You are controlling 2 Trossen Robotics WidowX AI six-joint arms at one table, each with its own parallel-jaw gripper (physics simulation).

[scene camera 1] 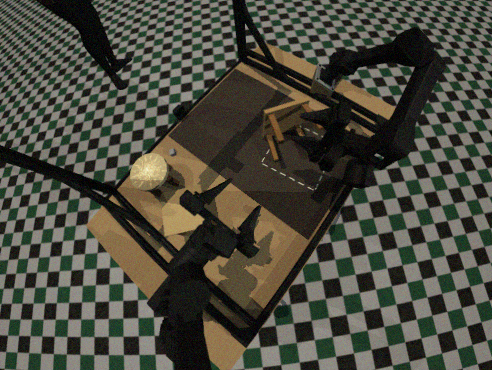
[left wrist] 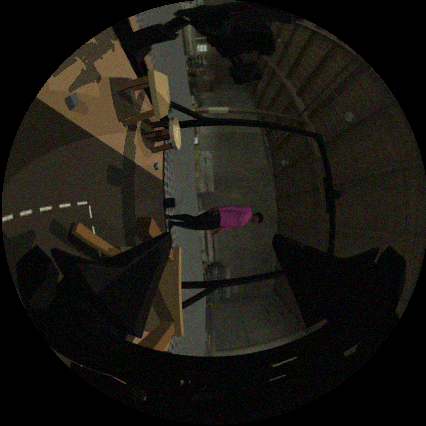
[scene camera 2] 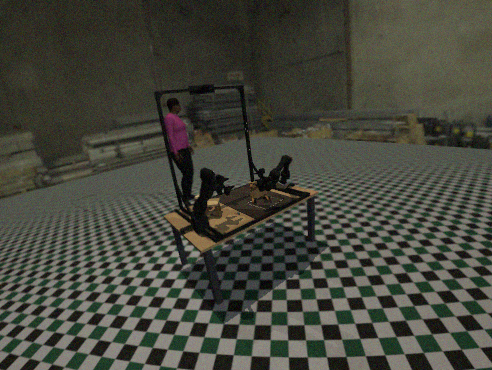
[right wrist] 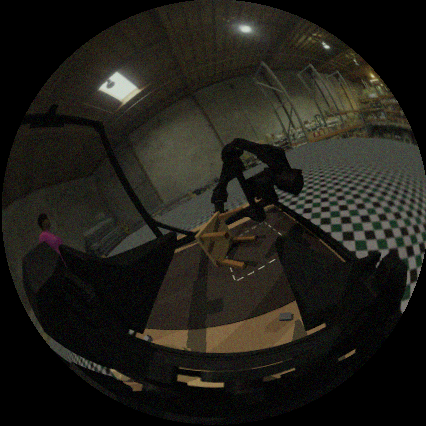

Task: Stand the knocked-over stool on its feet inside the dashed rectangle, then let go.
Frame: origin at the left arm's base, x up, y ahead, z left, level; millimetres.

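Where they show: left gripper, fingertip midpoint: [scene camera 1: 295, 127] [left wrist: 224, 238] [scene camera 2: 253, 178] [right wrist: 220, 205]; right gripper, fingertip midpoint: [scene camera 1: 246, 192] [left wrist: 238, 60] [scene camera 2: 231, 182] [right wrist: 227, 239]; left arm's base, link origin: [scene camera 1: 326, 77] [scene camera 2: 282, 182] [right wrist: 219, 211]; right arm's base, link origin: [scene camera 2: 198, 214].
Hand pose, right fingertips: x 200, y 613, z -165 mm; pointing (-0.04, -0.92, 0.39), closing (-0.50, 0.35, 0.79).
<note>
Each offset is from my right fingertips to the centre of the thing. "*": to the spot under its first point.
The knocked-over wooden stool {dx -189, dy -298, dz +66 mm} [scene camera 1: 290, 120] [right wrist: 216, 245] lies on its side, seat board on edge and legs pointing sideways. Its seat is mostly outside the dashed rectangle {* dx -268, dy -195, dz -6 mm} [scene camera 1: 263, 162] [right wrist: 236, 279], and some legs reach over the outline. In the left wrist view, a leg {dx -253, dy -256, dz +17 mm} [left wrist: 95, 240] and the seat board {* dx -118, dy -336, dz +39 mm} [left wrist: 173, 290] show beside and behind one finger. My left gripper [scene camera 1: 302, 129] [left wrist: 224, 238] is open and empty, close to the stool's leg side. Exact contact cannot be told. My right gripper [scene camera 1: 244, 193] [right wrist: 227, 239] is open and empty, high above the light wooden table part.
A round-topped stool {dx -215, dy -19, dz -363 mm} [scene camera 1: 149, 171] [left wrist: 175, 133] and a square-topped stool {dx -215, dy +69, dz -193 mm} [scene camera 1: 180, 219] [left wrist: 160, 95] stand at the left of scene camera 1. A small grey block {dx -264, dy -142, dz -376 mm} [scene camera 1: 172, 151] lies near the round-topped stool. Another grey block {dx -264, dy +2, dz +24 mm} [left wrist: 73, 101] [right wrist: 286, 316] lies on the light wood. Black frame posts rise beside the table.
</note>
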